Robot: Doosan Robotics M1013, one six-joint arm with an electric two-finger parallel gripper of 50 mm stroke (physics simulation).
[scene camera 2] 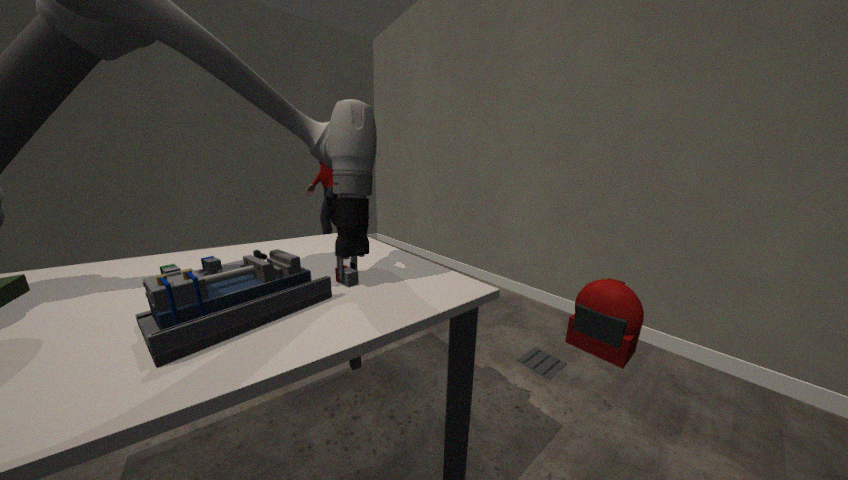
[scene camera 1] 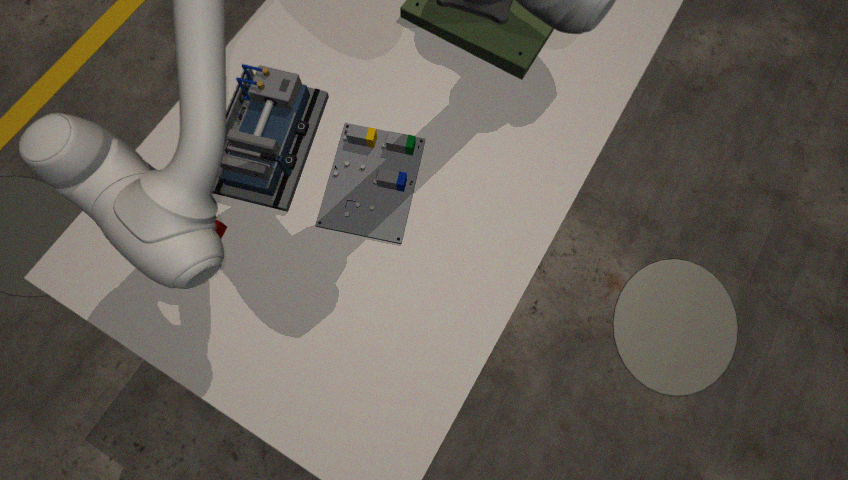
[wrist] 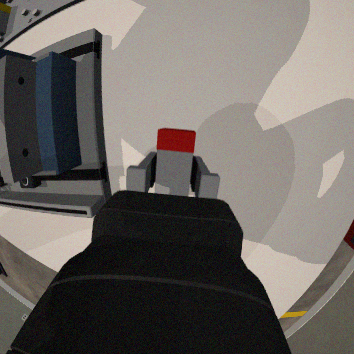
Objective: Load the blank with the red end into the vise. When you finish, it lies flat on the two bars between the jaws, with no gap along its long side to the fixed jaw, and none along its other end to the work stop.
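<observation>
The blank with the red end [scene camera 1: 220,228] [scene camera 2: 349,276] [wrist: 176,141] is a grey block beyond the vise's end, down at the table top and apart from the vise. My gripper [scene camera 2: 346,263] [wrist: 174,165] points down and is shut on the blank's grey part, one finger on each long side. The red end sticks out past the fingers, away from the gripper body in the wrist view. In scene view 1 the arm hides the fingers and most of the blank. The vise [scene camera 1: 274,124] [scene camera 2: 229,281] [wrist: 64,112] has grey jaws with a gap between them; the bars inside are not clear.
A grey pin plate [scene camera 1: 368,228] beside the vise holds blanks with yellow [scene camera 1: 370,137], green [scene camera 1: 410,144] and blue [scene camera 1: 401,181] ends. Blue hoses [scene camera 2: 196,291] stand at the vise's far end. The green arm base plate [scene camera 1: 476,44] is farther back. The table edge is near the gripper.
</observation>
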